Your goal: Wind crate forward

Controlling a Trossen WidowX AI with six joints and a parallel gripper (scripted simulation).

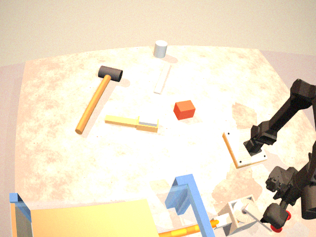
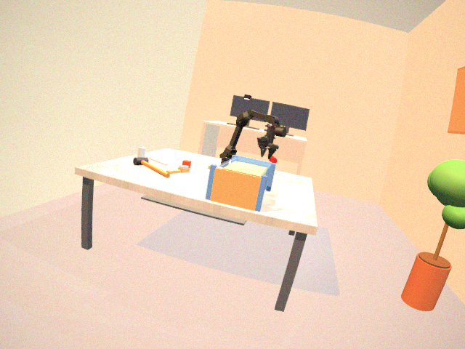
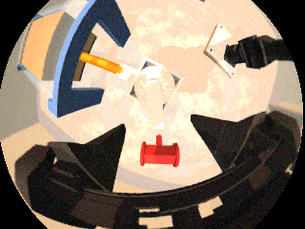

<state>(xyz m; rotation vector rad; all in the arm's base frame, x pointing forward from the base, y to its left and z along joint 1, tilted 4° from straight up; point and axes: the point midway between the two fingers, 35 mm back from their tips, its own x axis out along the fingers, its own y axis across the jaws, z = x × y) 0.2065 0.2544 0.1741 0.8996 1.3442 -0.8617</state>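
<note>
Right now my gripper tip is 4 cm above the crank handle, 2 cm to the right of it and 1 cm past it. The rest, counted from my gripper tip: yellow hand tool: 51 cm to the right, 16 cm ahead, 14 cm below; then hand winch: 12 cm below, 5 cm to the right; then red knob: 5 cm to the left, 2 cm below, 2 cm behind.
</note>
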